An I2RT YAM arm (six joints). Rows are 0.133 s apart.
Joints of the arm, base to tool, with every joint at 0 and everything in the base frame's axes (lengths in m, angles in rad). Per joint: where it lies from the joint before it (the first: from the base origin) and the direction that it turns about. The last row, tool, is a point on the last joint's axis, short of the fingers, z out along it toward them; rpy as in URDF.
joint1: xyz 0.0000 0.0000 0.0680 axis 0 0 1
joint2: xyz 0.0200 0.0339 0.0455 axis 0 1 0
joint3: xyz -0.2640 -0.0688 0.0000 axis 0 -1 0
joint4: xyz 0.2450 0.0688 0.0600 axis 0 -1 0
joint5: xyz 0.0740 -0.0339 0.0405 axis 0 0 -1
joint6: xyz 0.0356 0.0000 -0.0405 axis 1 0 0
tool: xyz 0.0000 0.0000 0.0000 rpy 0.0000 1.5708 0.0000
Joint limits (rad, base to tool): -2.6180..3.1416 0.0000..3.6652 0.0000..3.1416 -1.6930..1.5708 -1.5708..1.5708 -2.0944..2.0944
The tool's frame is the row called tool.
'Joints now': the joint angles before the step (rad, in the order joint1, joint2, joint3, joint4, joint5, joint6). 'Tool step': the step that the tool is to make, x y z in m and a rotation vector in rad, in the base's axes. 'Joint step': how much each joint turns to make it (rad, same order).
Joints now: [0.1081, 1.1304, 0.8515, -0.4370, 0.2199, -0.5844]
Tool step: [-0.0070, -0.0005, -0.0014, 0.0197, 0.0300, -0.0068]
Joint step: [-0.0005, -0.0203, -0.0060, -0.0466, -0.0105, 0.0217]
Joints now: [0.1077, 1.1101, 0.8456, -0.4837, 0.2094, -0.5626]
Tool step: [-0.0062, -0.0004, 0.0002, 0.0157, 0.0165, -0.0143]
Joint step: [0.0011, -0.0205, -0.0038, -0.0363, -0.0008, 0.0237]
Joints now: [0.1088, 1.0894, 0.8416, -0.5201, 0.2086, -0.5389]
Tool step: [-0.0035, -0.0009, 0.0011, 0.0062, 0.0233, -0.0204]
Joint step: [-0.0011, -0.0063, 0.0092, -0.0422, 0.0076, 0.0202]
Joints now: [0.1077, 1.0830, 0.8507, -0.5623, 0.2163, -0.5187]
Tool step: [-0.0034, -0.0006, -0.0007, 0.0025, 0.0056, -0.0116]
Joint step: [-0.0001, -0.0121, -0.0067, -0.0130, 0.0058, 0.0106]
